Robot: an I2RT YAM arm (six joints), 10 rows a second.
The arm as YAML. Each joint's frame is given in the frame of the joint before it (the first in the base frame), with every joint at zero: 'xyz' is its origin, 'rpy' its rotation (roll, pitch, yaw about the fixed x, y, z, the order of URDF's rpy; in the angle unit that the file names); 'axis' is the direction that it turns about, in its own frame. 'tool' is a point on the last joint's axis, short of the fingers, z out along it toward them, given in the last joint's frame.
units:
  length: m
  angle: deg
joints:
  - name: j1
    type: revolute
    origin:
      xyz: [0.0, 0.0, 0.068]
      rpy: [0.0, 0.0, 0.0]
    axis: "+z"
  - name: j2
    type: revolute
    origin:
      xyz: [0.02, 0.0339, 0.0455]
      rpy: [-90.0, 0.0, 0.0]
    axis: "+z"
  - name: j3
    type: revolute
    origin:
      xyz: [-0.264, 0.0, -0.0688]
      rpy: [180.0, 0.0, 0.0]
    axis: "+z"
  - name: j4
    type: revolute
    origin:
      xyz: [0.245, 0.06, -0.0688]
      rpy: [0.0, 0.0, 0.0]
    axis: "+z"
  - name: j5
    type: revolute
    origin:
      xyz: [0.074, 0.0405, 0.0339]
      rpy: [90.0, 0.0, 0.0]
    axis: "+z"
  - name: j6
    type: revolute
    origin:
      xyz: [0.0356, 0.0, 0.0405]
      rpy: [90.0, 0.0, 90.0]
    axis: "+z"
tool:
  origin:
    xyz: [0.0, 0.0, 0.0]
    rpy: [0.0, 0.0, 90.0]
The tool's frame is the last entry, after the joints.
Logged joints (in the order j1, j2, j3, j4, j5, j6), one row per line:
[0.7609 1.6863 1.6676 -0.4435 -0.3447 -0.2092]
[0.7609 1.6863 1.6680 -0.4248 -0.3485 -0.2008]
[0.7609 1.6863 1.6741 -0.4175 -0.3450 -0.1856]
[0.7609 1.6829 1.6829 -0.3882 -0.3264 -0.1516]
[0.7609 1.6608 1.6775 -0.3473 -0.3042 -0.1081]
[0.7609 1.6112 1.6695 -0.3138 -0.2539 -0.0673]
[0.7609 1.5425 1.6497 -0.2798 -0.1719 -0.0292]
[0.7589 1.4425 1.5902 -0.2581 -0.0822 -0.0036]
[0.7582 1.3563 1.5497 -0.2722 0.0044 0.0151]
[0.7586 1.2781 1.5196 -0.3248 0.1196 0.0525]
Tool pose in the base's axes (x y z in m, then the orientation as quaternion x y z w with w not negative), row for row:
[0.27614 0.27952 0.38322 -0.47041 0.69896 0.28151 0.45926]
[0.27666 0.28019 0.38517 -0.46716 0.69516 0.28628 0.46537]
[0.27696 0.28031 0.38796 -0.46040 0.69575 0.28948 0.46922]
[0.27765 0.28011 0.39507 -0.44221 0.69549 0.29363 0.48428]
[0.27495 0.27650 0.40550 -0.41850 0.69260 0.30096 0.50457]
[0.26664 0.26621 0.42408 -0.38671 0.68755 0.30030 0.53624]
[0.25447 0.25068 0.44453 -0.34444 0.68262 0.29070 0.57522]
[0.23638 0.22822 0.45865 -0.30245 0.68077 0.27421 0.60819]
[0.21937 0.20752 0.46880 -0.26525 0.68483 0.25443 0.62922]
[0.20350 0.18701 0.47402 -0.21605 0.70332 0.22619 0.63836]
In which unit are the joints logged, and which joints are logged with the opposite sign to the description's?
The joints are logged in radians. Opposite sign: none.
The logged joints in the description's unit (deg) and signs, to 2 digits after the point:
[43.60 96.62 95.55 -25.41 -19.75 -11.99]
[43.60 96.62 95.57 -24.34 -19.97 -11.50]
[43.60 96.62 95.92 -23.92 -19.77 -10.63]
[43.60 96.42 96.42 -22.24 -18.70 -8.69]
[43.60 95.16 96.11 -19.90 -17.43 -6.19]
[43.60 92.31 95.66 -17.98 -14.55 -3.86]
[43.60 88.38 94.52 -16.03 -9.85 -1.67]
[43.48 82.65 91.11 -14.79 -4.71 -0.21]
[43.44 77.71 88.79 -15.60 0.25 0.87]
[43.46 73.23 87.07 -18.61 6.85 3.01]

